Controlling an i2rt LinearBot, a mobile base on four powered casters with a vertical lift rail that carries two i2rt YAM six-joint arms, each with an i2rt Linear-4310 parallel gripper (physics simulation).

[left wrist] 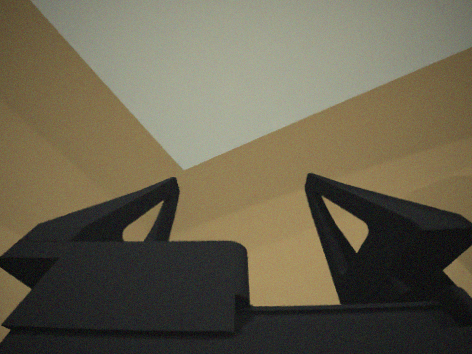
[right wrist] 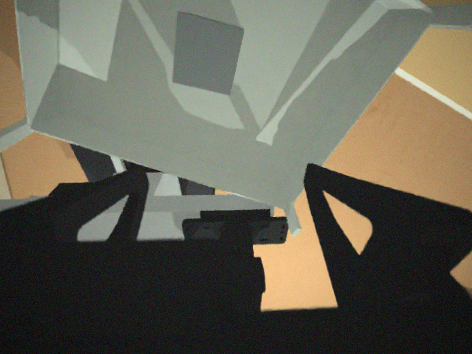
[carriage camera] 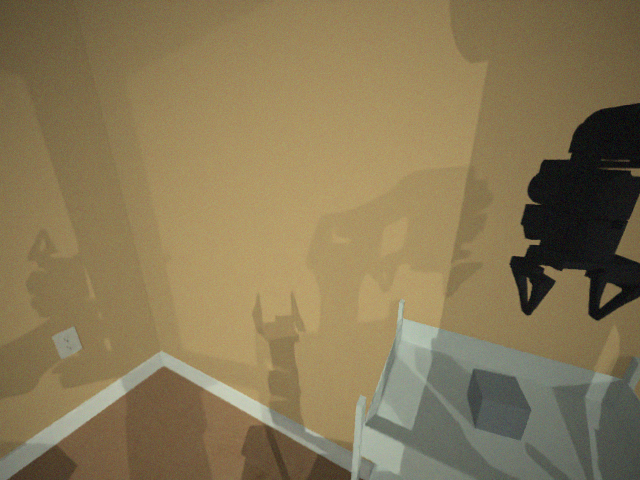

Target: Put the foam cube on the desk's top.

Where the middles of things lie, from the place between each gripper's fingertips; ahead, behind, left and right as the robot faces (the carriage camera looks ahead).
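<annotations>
Relative to the grey foam cube (carriage camera: pixel 497 404), my right gripper is 30 mm short of it, 30 mm to the right of it and 220 mm above it.
Counted from my left hand, the cube is 26 cm ahead, 67 cm to the right and 48 cm below.
</annotations>
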